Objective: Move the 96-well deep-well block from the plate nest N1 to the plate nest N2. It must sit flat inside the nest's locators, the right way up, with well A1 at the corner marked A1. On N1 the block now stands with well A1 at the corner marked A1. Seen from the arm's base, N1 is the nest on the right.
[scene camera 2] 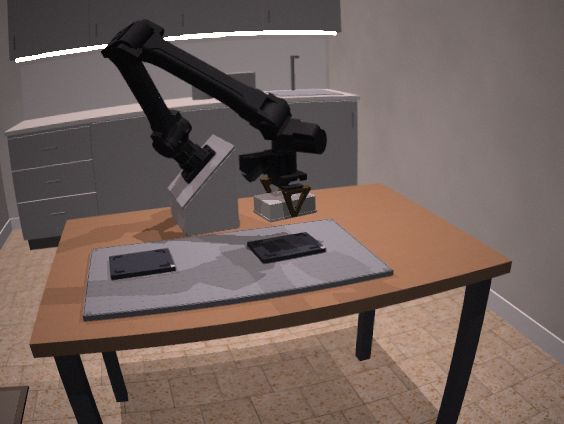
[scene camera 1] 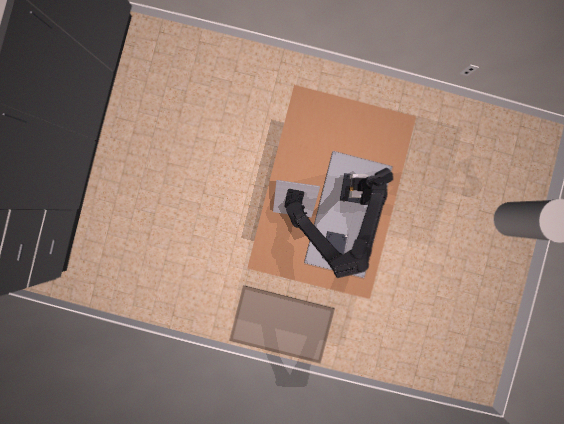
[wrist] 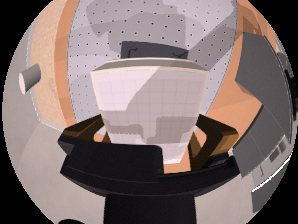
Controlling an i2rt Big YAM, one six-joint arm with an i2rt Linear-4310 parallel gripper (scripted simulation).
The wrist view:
my gripper: 150, 111
white deep-well block: 145, 100
